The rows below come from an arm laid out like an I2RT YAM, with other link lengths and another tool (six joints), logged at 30 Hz.
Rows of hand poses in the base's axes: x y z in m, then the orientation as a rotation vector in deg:
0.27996 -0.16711 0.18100 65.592 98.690 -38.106
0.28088 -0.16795 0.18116 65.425 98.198 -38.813
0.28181 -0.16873 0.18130 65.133 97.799 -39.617
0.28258 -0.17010 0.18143 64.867 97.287 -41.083
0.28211 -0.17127 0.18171 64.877 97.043 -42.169
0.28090 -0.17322 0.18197 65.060 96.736 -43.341
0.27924 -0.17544 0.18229 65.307 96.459 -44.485
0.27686 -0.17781 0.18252 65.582 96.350 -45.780
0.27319 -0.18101 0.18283 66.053 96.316 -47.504
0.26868 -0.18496 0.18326 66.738 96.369 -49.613
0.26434 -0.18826 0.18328 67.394 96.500 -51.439
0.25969 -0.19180 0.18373 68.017 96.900 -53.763
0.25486 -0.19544 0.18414 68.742 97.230 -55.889
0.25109 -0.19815 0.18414 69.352 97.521 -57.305
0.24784 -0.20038 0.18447 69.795 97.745 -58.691
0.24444 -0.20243 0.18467 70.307 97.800 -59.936
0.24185 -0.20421 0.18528 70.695 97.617 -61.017
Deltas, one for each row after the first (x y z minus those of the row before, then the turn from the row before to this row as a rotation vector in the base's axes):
0.00092 -0.00084 0.00016 -0.661 -0.008 -0.311
0.00093 -0.00078 0.00014 -0.730 0.114 -0.251
0.00077 -0.00137 0.00013 -1.074 0.388 -0.591
-0.00047 -0.00117 0.00028 -0.611 0.400 -0.550
-0.00121 -0.00195 0.00026 -0.581 0.405 -0.721
-0.00166 -0.00222 0.00032 -0.513 0.417 -0.746
-0.00238 -0.00237 0.00023 -0.473 0.631 -0.800
-0.00367 -0.00320 0.00031 -0.505 0.928 -1.113
-0.00451 -0.00395 0.00043 -0.492 1.213 -1.416
-0.00434 -0.00330 0.00002 -0.332 1.119 -1.251
-0.00465 -0.00354 0.00045 -0.386 1.607 -1.404
-0.00483 -0.00364 0.00041 -0.273 1.446 -1.395
-0.00377 -0.00271 0.00000 -0.066 1.010 -1.002
-0.00325 -0.00223 0.00033 -0.168 0.958 -0.884
-0.00340 -0.00205 0.00020 -0.172 0.758 -0.895
-0.00259 -0.00178 0.00061 -0.307 0.509 -0.773

